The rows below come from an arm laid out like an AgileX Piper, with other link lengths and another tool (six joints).
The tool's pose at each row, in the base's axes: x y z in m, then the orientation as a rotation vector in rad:
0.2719, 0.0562, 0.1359, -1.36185, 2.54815, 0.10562
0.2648, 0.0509, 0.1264, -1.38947, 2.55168, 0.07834
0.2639, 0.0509, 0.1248, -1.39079, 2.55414, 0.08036
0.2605, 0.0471, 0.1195, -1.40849, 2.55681, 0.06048
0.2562, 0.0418, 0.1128, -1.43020, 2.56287, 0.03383
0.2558, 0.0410, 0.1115, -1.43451, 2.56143, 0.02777
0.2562, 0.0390, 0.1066, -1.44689, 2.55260, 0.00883
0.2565, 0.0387, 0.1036, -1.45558, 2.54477, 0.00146
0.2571, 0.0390, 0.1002, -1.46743, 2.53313, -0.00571
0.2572, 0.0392, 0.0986, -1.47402, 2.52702, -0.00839
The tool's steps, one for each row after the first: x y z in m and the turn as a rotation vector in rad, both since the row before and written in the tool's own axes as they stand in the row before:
0.0105, 0.0034, 0.0069, 0.00742, 0.02207, -0.01719
0.0008, 0.0009, 0.0014, -0.00251, 0.00186, 0.00024
0.0061, 0.0011, 0.0040, 0.00589, 0.01535, -0.01095
0.0080, 0.0012, 0.0050, 0.00731, 0.02189, -0.01254
0.0011, 0.0000, 0.0011, 0.00290, 0.00256, -0.00342
0.0024, -0.0010, 0.0046, 0.01101, 0.00430, -0.01153
0.0007, -0.0001, 0.0030, 0.00485, -0.00012, -0.00823
0.0001, 0.0000, 0.0035, 0.00528, -0.00178, -0.01137
0.0001, 0.0002, 0.0016, 0.00201, -0.00112, -0.00611

